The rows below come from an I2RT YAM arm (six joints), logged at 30 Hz.
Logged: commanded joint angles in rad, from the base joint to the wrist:
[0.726 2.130 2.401 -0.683 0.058 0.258]
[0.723 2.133 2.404 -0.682 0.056 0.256]
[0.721 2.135 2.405 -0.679 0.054 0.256]
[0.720 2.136 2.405 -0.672 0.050 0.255]
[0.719 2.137 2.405 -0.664 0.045 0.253]
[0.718 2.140 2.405 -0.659 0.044 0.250]
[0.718 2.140 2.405 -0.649 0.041 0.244]
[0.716 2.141 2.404 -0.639 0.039 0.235]
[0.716 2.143 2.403 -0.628 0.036 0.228]
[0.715 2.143 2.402 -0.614 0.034 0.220]
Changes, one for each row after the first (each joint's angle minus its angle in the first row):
[-0.003 0.003 0.003 0.001 -0.002 -0.002]
[-0.005 0.005 0.004 0.004 -0.004 -0.002]
[-0.006 0.006 0.004 0.011 -0.008 -0.003]
[-0.007 0.007 0.004 0.019 -0.013 -0.005]
[-0.008 0.010 0.004 0.024 -0.014 -0.008]
[-0.008 0.010 0.004 0.034 -0.017 -0.014]
[-0.010 0.011 0.003 0.044 -0.019 -0.023]
[-0.010 0.013 0.002 0.055 -0.022 -0.030]
[-0.011 0.013 0.001 0.069 -0.024 -0.038]

